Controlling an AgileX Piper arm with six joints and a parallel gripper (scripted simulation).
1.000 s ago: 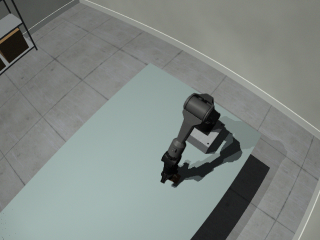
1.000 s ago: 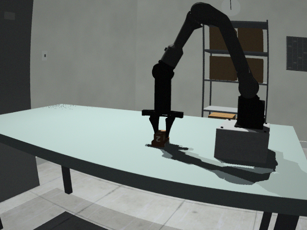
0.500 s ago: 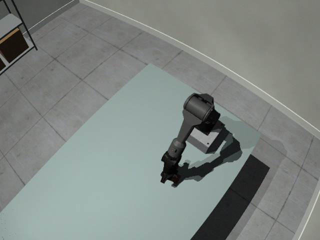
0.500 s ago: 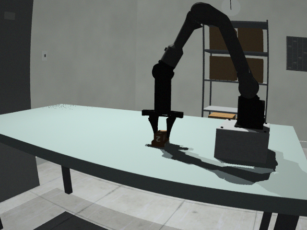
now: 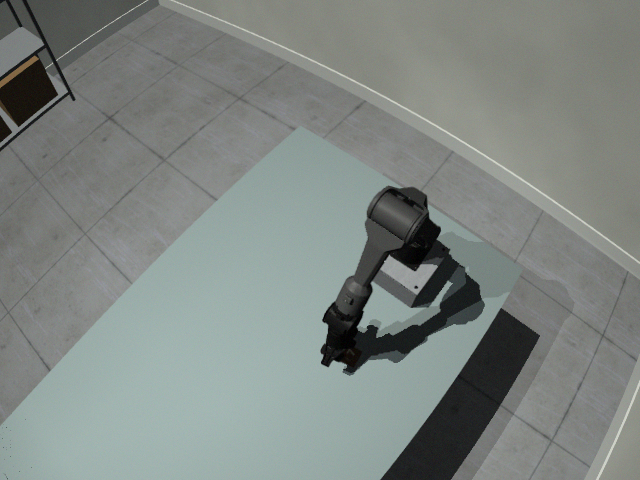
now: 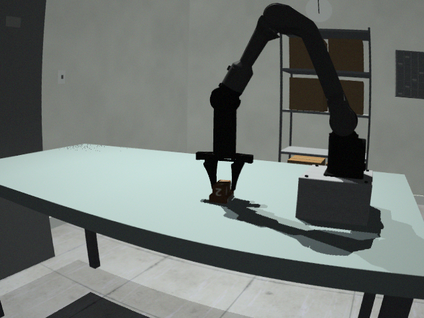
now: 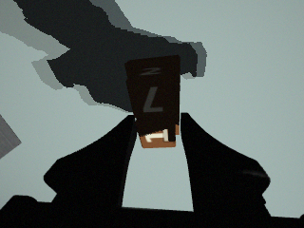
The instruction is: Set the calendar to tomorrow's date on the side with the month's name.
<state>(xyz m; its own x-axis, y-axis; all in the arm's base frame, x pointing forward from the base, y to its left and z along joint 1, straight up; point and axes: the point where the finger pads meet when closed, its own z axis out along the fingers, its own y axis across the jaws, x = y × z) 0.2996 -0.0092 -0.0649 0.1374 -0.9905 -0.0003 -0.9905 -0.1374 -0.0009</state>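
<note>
My gripper is now 2 cm to the right of the brown tray and 2 cm above it. Round my hand: brown cube: 3 cm to the left.
</note>
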